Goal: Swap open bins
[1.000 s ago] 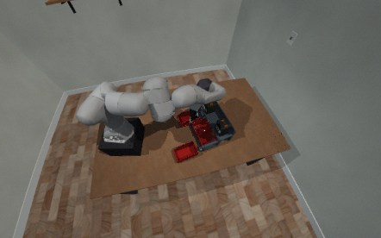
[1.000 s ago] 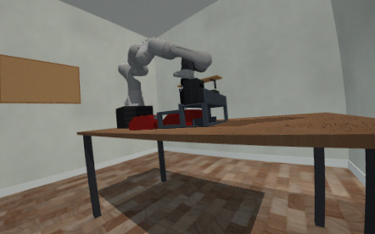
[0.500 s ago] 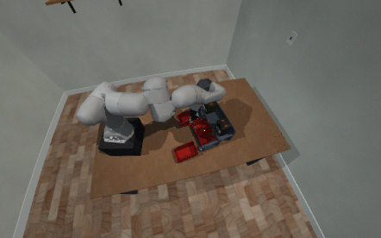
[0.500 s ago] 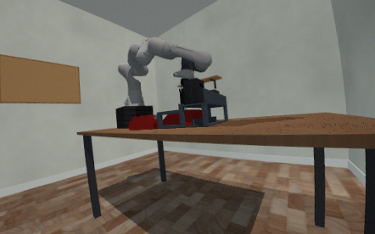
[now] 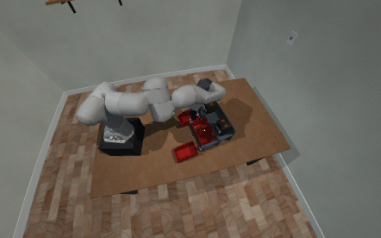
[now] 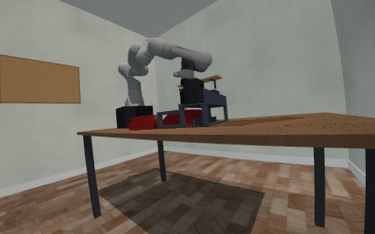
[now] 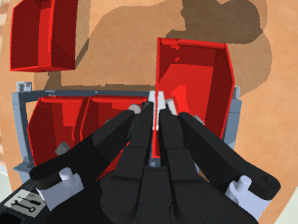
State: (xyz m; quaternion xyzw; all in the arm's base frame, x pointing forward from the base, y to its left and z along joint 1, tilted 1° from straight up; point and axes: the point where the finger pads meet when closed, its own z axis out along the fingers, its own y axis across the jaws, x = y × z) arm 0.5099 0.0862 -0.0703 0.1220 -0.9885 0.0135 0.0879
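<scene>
The grey shelf lip is 9 cm below my hand and 7 cm to the right of it. Round my hand: black box: 22 cm ahead, 13 cm to the right, 7 cm above.
</scene>
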